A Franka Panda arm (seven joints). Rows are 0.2 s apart.
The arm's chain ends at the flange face. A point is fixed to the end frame.
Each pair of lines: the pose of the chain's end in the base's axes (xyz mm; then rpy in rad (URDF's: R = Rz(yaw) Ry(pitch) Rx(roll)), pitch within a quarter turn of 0, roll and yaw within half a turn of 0), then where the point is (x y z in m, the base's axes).
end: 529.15 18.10 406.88 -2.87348 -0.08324 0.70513
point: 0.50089 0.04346 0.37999
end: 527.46 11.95 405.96 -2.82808 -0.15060 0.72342
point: 0.49914 0.03869 0.38051
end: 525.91 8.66 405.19 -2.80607 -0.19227 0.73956
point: 0.49747 0.03594 0.38045
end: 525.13 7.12 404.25 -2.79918 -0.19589 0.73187
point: 0.49682 0.03477 0.37977
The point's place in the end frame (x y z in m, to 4 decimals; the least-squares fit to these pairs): -0.0073 -0.0293 0.0354
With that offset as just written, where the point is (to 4 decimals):
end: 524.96 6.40 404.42 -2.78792 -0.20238 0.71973
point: 0.4969 0.0346 0.3804
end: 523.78 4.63 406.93 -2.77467 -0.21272 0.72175
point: 0.4955 0.0331 0.3834
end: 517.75 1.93 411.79 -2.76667 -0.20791 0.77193
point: 0.4879 0.0290 0.3886
